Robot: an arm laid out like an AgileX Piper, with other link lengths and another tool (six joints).
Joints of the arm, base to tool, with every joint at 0 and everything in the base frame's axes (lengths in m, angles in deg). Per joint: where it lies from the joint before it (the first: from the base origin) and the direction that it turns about. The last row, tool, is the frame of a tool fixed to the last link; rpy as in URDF.
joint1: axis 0 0 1 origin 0 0 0.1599
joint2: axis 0 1 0 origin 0 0 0
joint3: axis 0 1 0 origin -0.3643 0 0.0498
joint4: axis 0.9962 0 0.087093 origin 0.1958 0 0.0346
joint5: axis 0 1 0 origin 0 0 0
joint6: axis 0.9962 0 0.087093 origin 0.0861 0 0.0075
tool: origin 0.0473 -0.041 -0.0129 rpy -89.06 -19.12 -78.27
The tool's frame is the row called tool.
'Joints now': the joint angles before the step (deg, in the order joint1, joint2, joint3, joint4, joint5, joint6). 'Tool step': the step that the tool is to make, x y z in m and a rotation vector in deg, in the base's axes. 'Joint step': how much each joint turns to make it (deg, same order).
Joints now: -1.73, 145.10, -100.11, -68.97, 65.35, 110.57
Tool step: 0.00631, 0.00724, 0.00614, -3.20, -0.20, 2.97
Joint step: 1.50, 0.00, 0.09, -3.68, 0.76, 0.69
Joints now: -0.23, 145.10, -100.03, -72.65, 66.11, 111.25
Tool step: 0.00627, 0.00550, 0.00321, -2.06, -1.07, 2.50
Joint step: 1.04, 0.04, 0.11, -3.06, -0.12, 1.34
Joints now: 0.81, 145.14, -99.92, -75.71, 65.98, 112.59
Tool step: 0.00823, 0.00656, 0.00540, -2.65, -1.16, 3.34
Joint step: 1.21, 0.00, 0.00, -3.91, -0.13, 1.20
